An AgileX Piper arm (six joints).
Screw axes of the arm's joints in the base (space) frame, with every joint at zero. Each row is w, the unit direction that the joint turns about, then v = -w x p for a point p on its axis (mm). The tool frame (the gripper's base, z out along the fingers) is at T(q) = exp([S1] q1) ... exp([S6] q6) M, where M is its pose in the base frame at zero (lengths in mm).
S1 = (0, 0, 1, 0.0, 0.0, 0.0)
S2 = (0, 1, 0, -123.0, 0.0, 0.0)
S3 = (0, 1, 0, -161.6, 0.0, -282.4)
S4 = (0.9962, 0, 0.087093, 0.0, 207.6, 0.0)
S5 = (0, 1, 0, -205.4, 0.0, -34.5)
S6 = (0.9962, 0, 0.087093, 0.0, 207.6, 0.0)
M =
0.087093 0 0.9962 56.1
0 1 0 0.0
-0.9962 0 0.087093 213.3
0 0 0 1
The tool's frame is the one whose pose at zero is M.
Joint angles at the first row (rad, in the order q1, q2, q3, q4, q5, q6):
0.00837, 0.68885, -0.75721, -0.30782, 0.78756, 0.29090
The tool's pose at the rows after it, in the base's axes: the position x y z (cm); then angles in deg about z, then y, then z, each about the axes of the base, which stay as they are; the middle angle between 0 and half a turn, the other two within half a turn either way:
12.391 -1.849 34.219 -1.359 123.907 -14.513
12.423 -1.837 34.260 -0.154 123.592 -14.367
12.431 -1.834 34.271 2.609 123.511 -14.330
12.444 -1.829 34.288 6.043 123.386 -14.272
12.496 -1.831 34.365 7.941 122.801 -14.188
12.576 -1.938 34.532 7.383 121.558 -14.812
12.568 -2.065 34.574 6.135 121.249 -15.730
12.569 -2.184 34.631 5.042 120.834 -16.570
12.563 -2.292 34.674 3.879 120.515 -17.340
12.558 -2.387 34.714 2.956 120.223 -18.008
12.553 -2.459 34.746 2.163 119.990 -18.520
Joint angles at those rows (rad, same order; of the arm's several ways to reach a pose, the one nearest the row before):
0.00832, 0.68884, -0.75722, -0.30776, 0.78756, 0.34518
0.00838, 0.68884, -0.75720, -0.30783, 0.78166, 0.36488
0.00838, 0.68884, -0.75721, -0.30784, 0.78016, 0.41275
0.00844, 0.68886, -0.75723, -0.30789, 0.77784, 0.47220
0.00837, 0.68886, -0.75720, -0.31144, 0.76782, 0.50703
0.00846, 0.68883, -0.75719, -0.33566, 0.75114, 0.52070
0.00840, 0.68884, -0.75720, -0.35711, 0.75154, 0.52291
0.00843, 0.68885, -0.75723, -0.37830, 0.75018, 0.52690
0.00844, 0.68884, -0.75720, -0.39714, 0.75017, 0.52725
0.00829, 0.68886, -0.75721, -0.41352, 0.75010, 0.52895
0.00841, 0.68884, -0.75720, -0.42645, 0.75016, 0.52910

